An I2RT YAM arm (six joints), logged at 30 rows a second.
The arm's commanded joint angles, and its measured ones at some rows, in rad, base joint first. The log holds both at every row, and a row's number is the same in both.
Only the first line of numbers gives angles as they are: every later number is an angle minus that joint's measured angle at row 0.
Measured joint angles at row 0: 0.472, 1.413, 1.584, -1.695, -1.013, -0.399
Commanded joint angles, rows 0 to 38: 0.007, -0.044, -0.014, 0.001, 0.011, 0.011; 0.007, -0.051, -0.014, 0.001, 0.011, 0.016; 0.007, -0.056, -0.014, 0.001, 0.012, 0.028; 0.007, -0.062, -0.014, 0.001, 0.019, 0.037; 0.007, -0.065, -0.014, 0.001, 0.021, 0.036; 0.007, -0.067, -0.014, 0.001, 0.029, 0.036; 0.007, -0.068, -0.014, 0.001, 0.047, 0.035; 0.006, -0.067, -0.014, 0.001, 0.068, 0.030; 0.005, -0.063, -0.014, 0.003, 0.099, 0.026; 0.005, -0.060, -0.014, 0.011, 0.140, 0.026; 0.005, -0.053, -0.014, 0.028, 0.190, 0.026; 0.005, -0.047, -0.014, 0.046, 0.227, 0.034; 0.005, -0.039, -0.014, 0.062, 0.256, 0.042; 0.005, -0.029, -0.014, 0.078, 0.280, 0.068; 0.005, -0.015, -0.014, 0.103, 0.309, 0.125; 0.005, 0.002, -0.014, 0.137, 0.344, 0.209; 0.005, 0.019, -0.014, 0.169, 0.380, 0.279; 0.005, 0.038, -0.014, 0.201, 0.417, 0.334; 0.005, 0.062, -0.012, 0.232, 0.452, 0.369; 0.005, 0.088, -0.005, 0.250, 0.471, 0.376; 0.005, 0.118, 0.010, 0.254, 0.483, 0.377; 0.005, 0.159, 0.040, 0.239, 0.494, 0.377; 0.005, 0.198, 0.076, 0.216, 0.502, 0.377; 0.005, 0.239, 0.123, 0.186, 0.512, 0.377; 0.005, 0.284, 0.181, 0.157, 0.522, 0.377; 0.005, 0.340, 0.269, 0.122, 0.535, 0.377; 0.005, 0.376, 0.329, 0.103, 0.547, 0.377; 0.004, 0.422, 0.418, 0.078, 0.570, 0.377; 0.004, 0.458, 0.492, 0.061, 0.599, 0.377; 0.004, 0.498, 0.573, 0.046, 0.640, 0.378; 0.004, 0.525, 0.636, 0.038, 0.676, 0.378; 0.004, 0.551, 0.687, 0.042, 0.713, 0.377; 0.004, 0.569, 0.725, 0.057, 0.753, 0.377; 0.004, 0.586, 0.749, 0.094, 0.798, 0.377; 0.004, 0.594, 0.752, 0.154, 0.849, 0.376; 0.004, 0.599, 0.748, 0.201, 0.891, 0.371; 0.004, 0.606, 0.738, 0.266, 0.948, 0.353; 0.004, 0.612, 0.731, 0.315, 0.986, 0.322; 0.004, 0.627, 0.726, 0.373, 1.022, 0.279
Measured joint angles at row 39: 0.002, 0.586, 0.717, 0.322, 0.848, 0.346
